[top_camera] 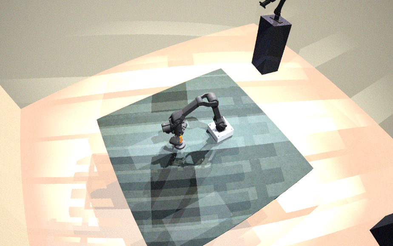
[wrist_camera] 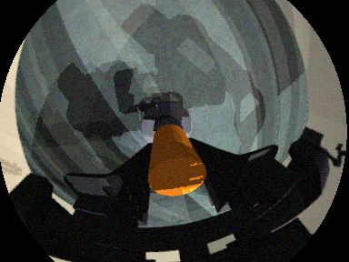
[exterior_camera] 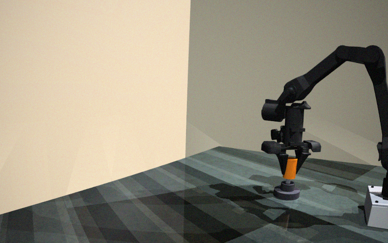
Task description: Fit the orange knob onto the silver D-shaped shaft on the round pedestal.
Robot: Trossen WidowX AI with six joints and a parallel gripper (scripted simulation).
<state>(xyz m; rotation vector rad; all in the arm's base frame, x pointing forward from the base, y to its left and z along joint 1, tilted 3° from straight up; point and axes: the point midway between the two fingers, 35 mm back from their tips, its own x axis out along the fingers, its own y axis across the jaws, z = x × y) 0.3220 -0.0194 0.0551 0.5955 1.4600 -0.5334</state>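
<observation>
Now: gripper tip 3 cm below the orange knob. Also, from my gripper tip: dark round pedestal 4 cm below.
</observation>
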